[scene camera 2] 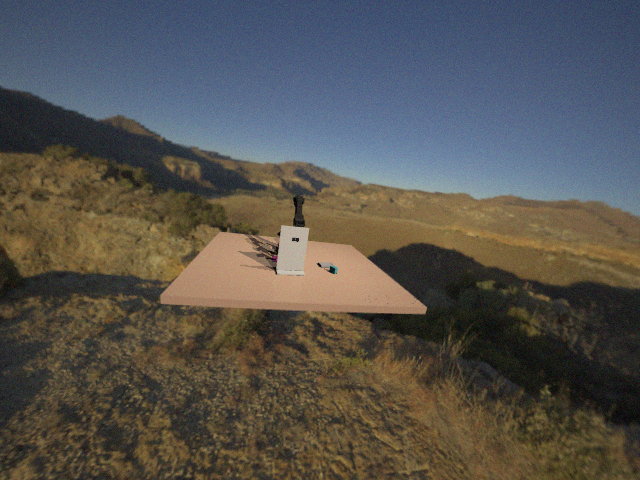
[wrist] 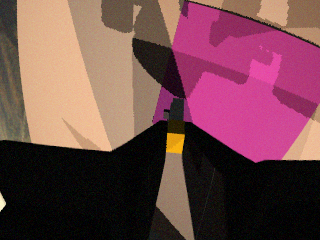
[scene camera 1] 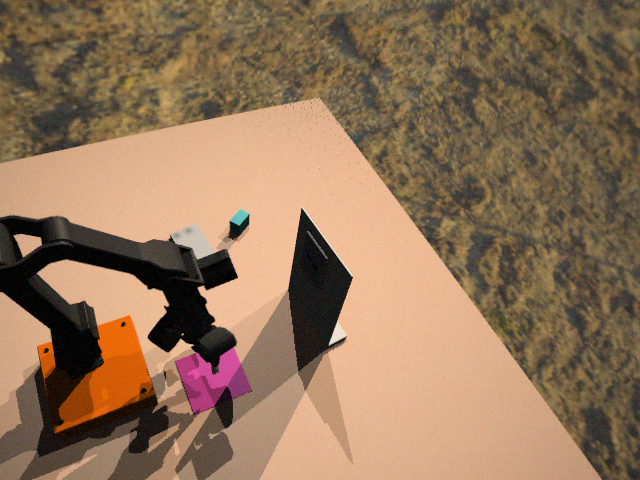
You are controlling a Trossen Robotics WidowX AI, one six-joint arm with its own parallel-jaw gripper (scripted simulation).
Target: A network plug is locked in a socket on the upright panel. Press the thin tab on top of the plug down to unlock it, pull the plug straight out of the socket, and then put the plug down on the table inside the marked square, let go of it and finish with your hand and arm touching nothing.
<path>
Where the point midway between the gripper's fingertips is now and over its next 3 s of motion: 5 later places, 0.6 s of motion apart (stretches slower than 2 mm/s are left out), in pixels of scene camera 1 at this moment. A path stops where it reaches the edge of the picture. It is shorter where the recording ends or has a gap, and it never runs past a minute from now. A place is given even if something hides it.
My gripper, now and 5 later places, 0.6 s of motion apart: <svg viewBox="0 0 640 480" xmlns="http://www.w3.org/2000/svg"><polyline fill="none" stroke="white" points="215,364 215,369 214,373 212,369 209,361 210,353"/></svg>
</path>
